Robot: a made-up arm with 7 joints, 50 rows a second.
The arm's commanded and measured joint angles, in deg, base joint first. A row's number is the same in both.
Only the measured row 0 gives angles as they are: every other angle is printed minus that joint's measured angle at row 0.
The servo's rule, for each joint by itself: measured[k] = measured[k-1] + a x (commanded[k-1-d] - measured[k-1]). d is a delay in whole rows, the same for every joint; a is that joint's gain. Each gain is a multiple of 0.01, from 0.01 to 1. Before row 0 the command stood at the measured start. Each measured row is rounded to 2 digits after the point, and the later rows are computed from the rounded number. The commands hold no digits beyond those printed.
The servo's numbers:
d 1
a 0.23 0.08 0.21 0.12 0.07 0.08 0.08
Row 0, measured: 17.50, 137.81, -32.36, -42.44, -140.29, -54.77, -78.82
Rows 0 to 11, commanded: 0.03, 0.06, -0.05, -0.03, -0.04, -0.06, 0.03; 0.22, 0.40, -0.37, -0.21, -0.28, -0.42, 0.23; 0.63, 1.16, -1.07, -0.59, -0.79, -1.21, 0.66; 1.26, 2.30, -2.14, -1.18, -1.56, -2.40, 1.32; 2.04, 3.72, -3.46, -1.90, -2.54, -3.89, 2.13; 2.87, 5.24, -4.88, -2.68, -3.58, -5.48, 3.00; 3.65, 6.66, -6.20, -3.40, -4.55, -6.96, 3.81; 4.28, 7.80, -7.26, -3.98, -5.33, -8.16, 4.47; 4.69, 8.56, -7.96, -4.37, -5.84, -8.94, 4.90; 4.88, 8.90, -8.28, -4.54, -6.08, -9.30, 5.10; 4.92, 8.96, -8.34, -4.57, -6.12, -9.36, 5.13; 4.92, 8.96, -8.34, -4.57, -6.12, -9.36, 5.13
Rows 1 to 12, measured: 0.00, 0.00, 0.00, 0.00, 0.00, 0.00, 0.00; 0.01, 0.00, -0.01, 0.00, 0.00, 0.00, 0.00; 0.06, 0.03, -0.09, -0.03, -0.02, -0.03, 0.02; 0.19, 0.12, -0.30, -0.10, -0.07, -0.12, 0.07; 0.44, 0.29, -0.69, -0.23, -0.17, -0.30, 0.17; 0.81, 0.56, -1.27, -0.43, -0.34, -0.59, 0.33; 1.28, 0.93, -2.03, -0.70, -0.57, -0.98, 0.54; 1.83, 1.39, -2.91, -1.02, -0.85, -1.46, 0.80; 2.39, 1.90, -3.82, -1.38, -1.16, -2.00, 1.09; 2.92, 2.43, -4.69, -1.74, -1.49, -2.56, 1.39; 3.37, 2.95, -5.44, -2.08, -1.81, -3.10, 1.69; 3.73, 3.43, -6.05, -2.38, -2.11, -3.60, 1.97
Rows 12 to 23, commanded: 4.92, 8.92, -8.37, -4.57, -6.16, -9.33, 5.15; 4.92, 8.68, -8.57, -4.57, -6.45, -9.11, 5.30; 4.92, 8.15, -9.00, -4.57, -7.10, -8.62, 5.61; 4.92, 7.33, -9.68, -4.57, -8.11, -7.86, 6.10; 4.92, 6.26, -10.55, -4.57, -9.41, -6.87, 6.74; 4.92, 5.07, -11.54, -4.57, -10.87, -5.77, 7.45; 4.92, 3.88, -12.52, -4.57, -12.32, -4.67, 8.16; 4.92, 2.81, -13.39, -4.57, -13.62, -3.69, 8.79; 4.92, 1.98, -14.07, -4.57, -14.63, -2.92, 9.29; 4.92, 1.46, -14.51, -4.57, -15.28, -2.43, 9.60; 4.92, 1.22, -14.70, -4.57, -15.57, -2.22, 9.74; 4.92, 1.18, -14.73, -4.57, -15.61, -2.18, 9.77
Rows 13 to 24, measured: 4.00, 3.87, -6.53, -2.64, -2.39, -4.06, 2.22; 4.21, 4.27, -6.92, -2.87, -2.65, -4.48, 2.45; 4.37, 4.62, -7.27, -3.07, -2.92, -4.85, 2.68; 4.50, 4.90, -7.63, -3.25, -3.21, -5.15, 2.91; 4.60, 5.09, -8.06, -3.41, -3.55, -5.37, 3.17; 4.67, 5.18, -8.58, -3.55, -3.96, -5.49, 3.46; 4.73, 5.17, -9.20, -3.67, -4.44, -5.51, 3.78; 4.77, 5.07, -9.90, -3.78, -4.99, -5.44, 4.13; 4.80, 4.89, -10.63, -3.87, -5.59, -5.30, 4.50; 4.83, 4.66, -11.35, -3.95, -6.22, -5.11, 4.88; 4.85, 4.40, -12.01, -4.02, -6.85, -4.90, 5.26; 4.87, 4.15, -12.57, -4.09, -7.46, -4.69, 5.62
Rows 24 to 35, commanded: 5.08, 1.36, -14.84, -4.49, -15.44, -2.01, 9.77; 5.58, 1.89, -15.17, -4.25, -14.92, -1.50, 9.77; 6.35, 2.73, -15.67, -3.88, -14.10, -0.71, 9.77; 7.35, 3.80, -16.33, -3.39, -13.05, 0.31, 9.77; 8.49, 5.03, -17.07, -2.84, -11.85, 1.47, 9.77; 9.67, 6.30, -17.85, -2.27, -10.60, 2.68, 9.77; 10.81, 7.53, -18.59, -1.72, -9.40, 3.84, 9.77; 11.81, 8.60, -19.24, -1.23, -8.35, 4.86, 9.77; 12.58, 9.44, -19.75, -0.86, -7.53, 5.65, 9.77; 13.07, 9.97, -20.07, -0.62, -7.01, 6.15, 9.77; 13.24, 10.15, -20.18, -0.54, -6.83, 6.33, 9.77; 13.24, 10.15, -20.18, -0.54, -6.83, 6.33, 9.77
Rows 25 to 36, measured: 4.88, 3.91, -13.02, -4.15, -8.03, -4.49, 5.95; 4.93, 3.71, -13.40, -4.19, -8.55, -4.29, 6.26; 5.08, 3.56, -13.77, -4.20, -9.00, -4.07, 6.54; 5.37, 3.49, -14.17, -4.16, -9.36, -3.80, 6.80; 5.83, 3.51, -14.62, -4.07, -9.62, -3.47, 7.04; 6.44, 3.63, -15.13, -3.92, -9.78, -3.07, 7.26; 7.18, 3.84, -15.70, -3.72, -9.84, -2.61, 7.46; 8.01, 4.14, -16.31, -3.48, -9.81, -2.09, 7.64; 8.88, 4.50, -16.93, -3.21, -9.71, -1.53, 7.81; 9.73, 4.90, -17.52, -2.93, -9.56, -0.96, 7.97; 10.50, 5.31, -18.06, -2.65, -9.38, -0.39, 8.11; 11.13, 5.70, -18.51, -2.40, -9.20, 0.15, 8.24
